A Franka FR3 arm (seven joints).
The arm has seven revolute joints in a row. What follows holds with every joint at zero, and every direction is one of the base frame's. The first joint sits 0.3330 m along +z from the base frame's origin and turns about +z. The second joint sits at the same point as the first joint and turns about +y. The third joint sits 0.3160 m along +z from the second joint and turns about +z. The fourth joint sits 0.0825 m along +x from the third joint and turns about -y. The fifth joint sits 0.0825 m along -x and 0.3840 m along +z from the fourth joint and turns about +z. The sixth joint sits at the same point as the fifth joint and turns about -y. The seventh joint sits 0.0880 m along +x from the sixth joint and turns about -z. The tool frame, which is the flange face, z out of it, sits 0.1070 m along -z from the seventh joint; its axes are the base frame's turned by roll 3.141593, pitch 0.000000 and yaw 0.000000 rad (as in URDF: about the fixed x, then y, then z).
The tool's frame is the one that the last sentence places.
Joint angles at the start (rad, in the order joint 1, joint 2, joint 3, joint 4, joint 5, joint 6, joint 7):
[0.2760, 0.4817, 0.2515, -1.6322, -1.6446, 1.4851, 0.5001]
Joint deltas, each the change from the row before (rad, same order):
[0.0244, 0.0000, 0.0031, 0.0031, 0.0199, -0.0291, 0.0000]
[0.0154, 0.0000, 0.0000, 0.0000, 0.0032, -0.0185, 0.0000]
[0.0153, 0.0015, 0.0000, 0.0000, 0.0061, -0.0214, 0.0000]
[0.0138, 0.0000, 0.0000, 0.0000, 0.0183, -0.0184, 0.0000]
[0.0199, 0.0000, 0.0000, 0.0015, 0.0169, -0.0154, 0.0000]
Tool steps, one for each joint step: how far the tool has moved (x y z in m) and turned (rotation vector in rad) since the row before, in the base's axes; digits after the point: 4 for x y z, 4 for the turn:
[-0.0076, 0.0133, 0.0010, 0.0040, 0.0009, -0.0083]
[-0.0045, 0.0074, 0.0007, -0.0062, -0.0024, -0.0022]
[-0.0047, 0.0069, -0.0005, -0.0059, -0.0002, -0.0062]
[-0.0052, 0.0059, -0.0009, 0.0043, 0.0054, -0.0112]
[-0.0064, 0.0100, -0.0003, 0.0053, 0.0044, -0.0020]

